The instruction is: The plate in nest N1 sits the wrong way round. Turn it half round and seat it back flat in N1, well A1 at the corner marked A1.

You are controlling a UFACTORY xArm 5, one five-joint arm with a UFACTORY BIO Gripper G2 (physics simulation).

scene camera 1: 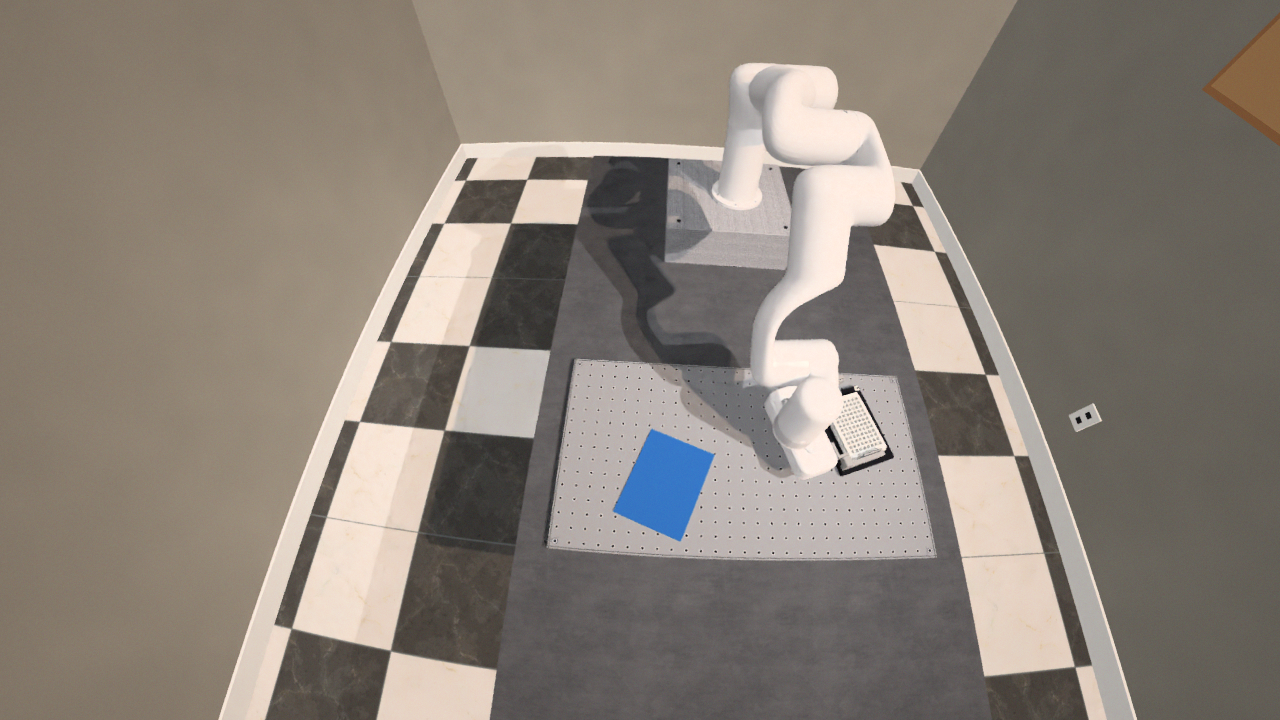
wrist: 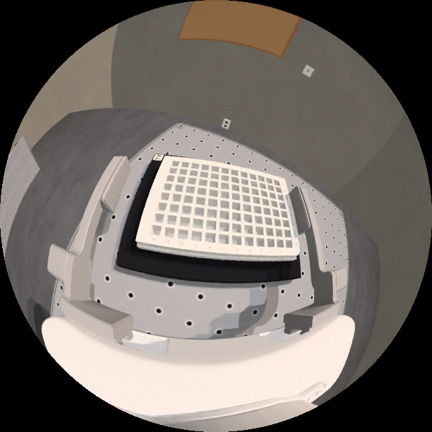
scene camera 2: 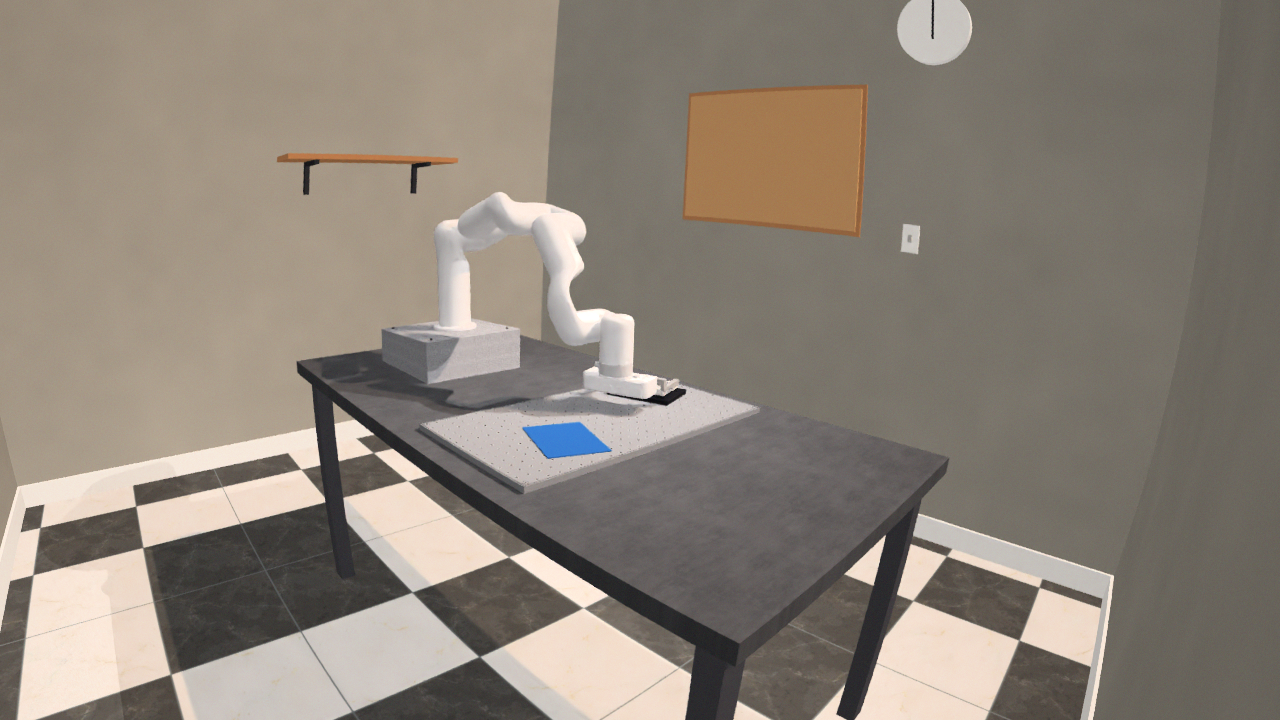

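Observation:
The white well plate (wrist: 220, 207) (scene camera 1: 861, 425) lies upright in the black nest (wrist: 200, 274) (scene camera 1: 865, 466) (scene camera 2: 666, 397). In the wrist view black rim shows along the plate's left and near sides, while its far and right sides hide most of the rim. I cannot tell whether it is fully seated. The nest's A1 mark (wrist: 158, 157) is at its far left corner. The plate's printed characters are too small to read. My gripper (wrist: 207, 198) (scene camera 1: 861, 422) is open and empty, its fingers on either side of the plate: the left one stands clear, the right one is close to or touching the plate's right end.
A blue sheet (scene camera 1: 664, 484) (scene camera 2: 566, 439) lies on the perforated board (scene camera 1: 805, 532) (scene camera 2: 483, 461), left of the nest in scene camera 1. The board is on the dark table (scene camera 1: 742, 635) (scene camera 2: 760, 537). The arm's grey base block (scene camera 1: 729, 246) (scene camera 2: 474, 354) stands at the back.

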